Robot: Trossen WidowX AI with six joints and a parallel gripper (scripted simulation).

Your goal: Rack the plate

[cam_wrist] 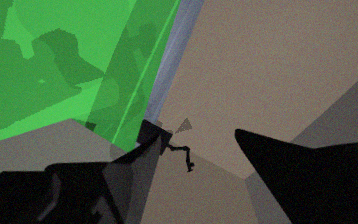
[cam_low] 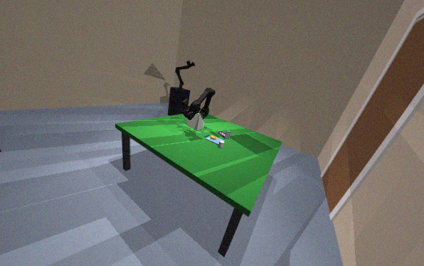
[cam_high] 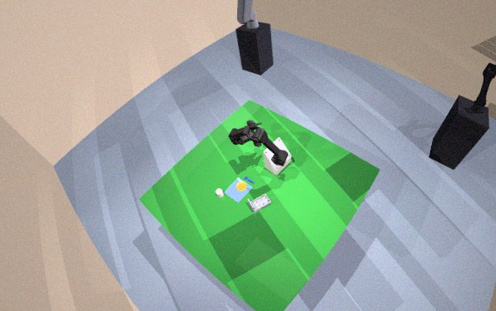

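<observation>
The yellow plate is 37 cm ahead of my gripper tip, 6 cm to the left of it and 20 cm below it. Round my gripper tip: grey dish rack 41 cm ahead, 23 cm to the left, 19 cm below; then blue spoon 29 cm ahead, 5 cm to the left, 21 cm below; then pale blue square mat 40 cm ahead, 5 cm to the left, 21 cm below.
</observation>
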